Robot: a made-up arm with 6 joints.
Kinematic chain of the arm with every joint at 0, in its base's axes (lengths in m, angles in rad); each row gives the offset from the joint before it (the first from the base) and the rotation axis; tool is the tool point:
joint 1: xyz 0 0 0.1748 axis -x
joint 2: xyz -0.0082 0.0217 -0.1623 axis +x
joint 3: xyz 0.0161 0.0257 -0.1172 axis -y
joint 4: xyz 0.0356 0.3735 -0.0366 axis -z
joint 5: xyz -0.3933 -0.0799 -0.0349 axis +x
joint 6: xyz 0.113 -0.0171 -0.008 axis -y
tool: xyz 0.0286 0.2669 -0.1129
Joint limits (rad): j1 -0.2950..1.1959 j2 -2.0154..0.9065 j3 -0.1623..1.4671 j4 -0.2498..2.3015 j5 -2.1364..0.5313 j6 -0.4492..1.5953
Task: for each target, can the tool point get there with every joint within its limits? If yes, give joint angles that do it. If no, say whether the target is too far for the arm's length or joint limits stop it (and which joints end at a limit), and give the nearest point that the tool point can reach.
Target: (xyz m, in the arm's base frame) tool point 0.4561 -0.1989 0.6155
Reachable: no: joint limits stop it (at a limit: joint 1, joint 2, joint 3, joint 6) | nearest point 0.3065 -0.2902 0.5013 | short by 0.209 m
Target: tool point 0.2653 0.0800 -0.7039
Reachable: yes | joints -0.1287 -1.1536 0.8482 1.5373 -0.9385 0.1310
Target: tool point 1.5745 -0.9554 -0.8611
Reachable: no: too far | nearest point 0.4030 -0.5771 -0.4509 | short by 1.298 m
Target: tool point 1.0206 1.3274 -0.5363
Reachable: no: too far | nearest point 0.3491 0.7684 -0.2868 | short by 0.909 m
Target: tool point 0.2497 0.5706 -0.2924
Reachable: yes | joints -0.1505 -0.0441 1.2195 0.2776 -0.7626 0.4937
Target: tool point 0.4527 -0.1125 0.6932
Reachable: no: joint limits stop it (at a limit: joint 1, joint 2, joint 3, joint 4, joint 6) | nearest point 0.2930 0.0834 0.5959 | short by 0.271 m
